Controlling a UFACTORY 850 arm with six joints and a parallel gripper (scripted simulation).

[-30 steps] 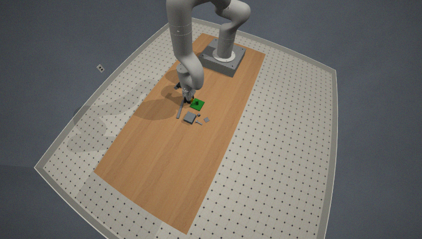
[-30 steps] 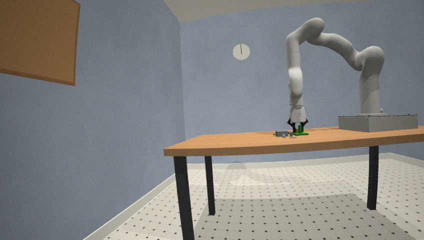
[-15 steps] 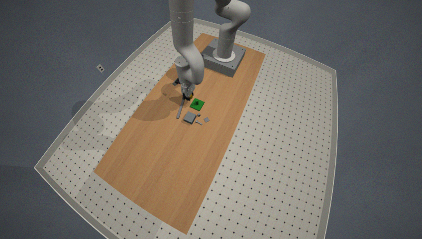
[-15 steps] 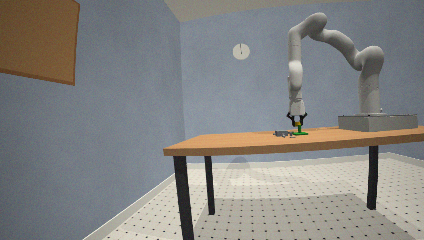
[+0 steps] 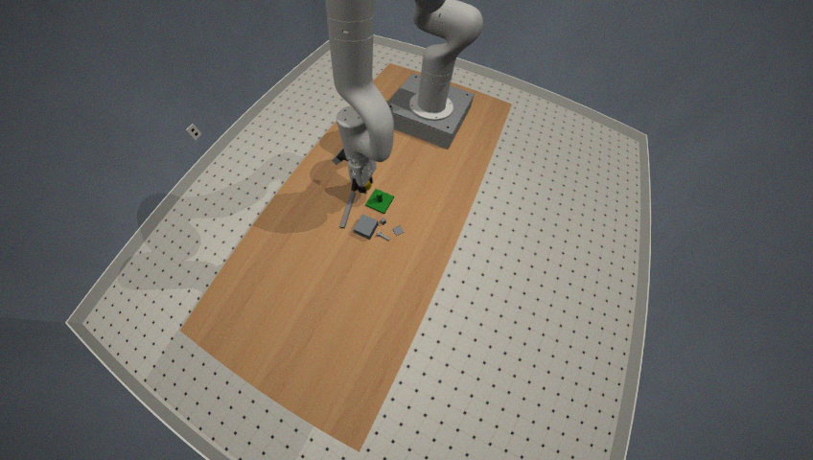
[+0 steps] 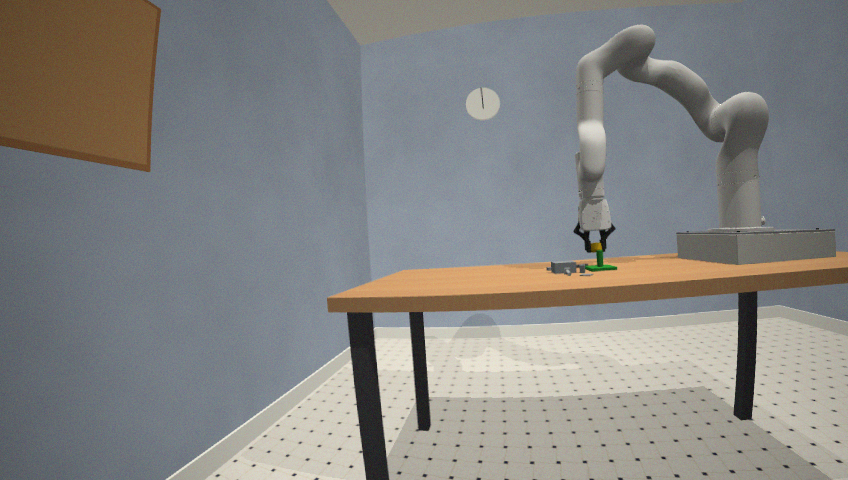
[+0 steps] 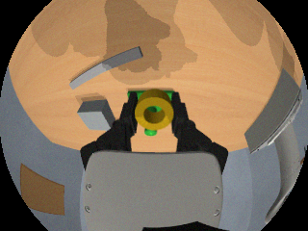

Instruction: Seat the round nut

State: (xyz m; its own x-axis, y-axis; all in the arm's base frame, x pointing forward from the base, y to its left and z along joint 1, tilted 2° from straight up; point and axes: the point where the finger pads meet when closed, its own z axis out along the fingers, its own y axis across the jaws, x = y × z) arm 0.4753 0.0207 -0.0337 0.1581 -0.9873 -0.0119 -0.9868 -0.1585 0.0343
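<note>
Right now the long grey bar is 9 cm ahead of my hand, 1 cm to the right of it and 7 cm below it. Round my hand: grey block: 11 cm ahead, 9 cm to the left, 5 cm below; then small grey bolt: 10 cm ahead, 15 cm to the left, 6 cm below; then small grey plate: 5 cm ahead, 18 cm to the left, 7 cm below.
</note>
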